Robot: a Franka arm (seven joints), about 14 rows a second.
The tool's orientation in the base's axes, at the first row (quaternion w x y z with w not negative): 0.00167, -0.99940, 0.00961, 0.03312
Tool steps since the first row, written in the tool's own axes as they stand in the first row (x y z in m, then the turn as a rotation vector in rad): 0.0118, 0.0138, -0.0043, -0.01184, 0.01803, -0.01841; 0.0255, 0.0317, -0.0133, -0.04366, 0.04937, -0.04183; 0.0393, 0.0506, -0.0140, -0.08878, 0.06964, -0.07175; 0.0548, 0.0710, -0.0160, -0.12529, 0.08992, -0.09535; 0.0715, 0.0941, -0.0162, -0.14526, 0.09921, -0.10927; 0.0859, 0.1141, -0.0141, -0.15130, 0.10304, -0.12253
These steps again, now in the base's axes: 0.0118, -0.0140, 0.0035, -0.01094, -0.01787, 0.01910; 0.0257, -0.0322, 0.0115, -0.04174, -0.04869, 0.04450; 0.0392, -0.0514, 0.0112, -0.08517, -0.06822, 0.07728; 0.0544, -0.0721, 0.0121, -0.12042, -0.08789, 0.10320; 0.0706, -0.0955, 0.0112, -0.13960, -0.09685, 0.11838; 0.0844, -0.1158, 0.0081, -0.14482, -0.10062, 0.13200
